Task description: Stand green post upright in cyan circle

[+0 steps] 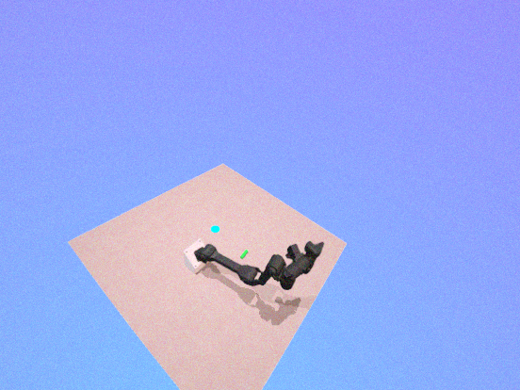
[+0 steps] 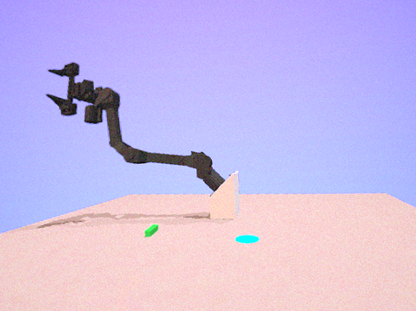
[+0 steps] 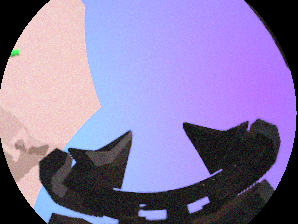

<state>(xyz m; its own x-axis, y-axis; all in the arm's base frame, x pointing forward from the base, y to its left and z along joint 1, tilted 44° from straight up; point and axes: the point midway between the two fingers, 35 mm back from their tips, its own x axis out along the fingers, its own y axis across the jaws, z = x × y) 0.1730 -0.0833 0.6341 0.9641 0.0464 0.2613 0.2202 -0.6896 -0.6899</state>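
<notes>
The green post lies 1 cm behind my gripper tip, 37 cm to the left of it and 48 cm below it. Also, from my gripper tip: cyan circle 1 cm behind, 65 cm to the left, 48 cm below.
</notes>
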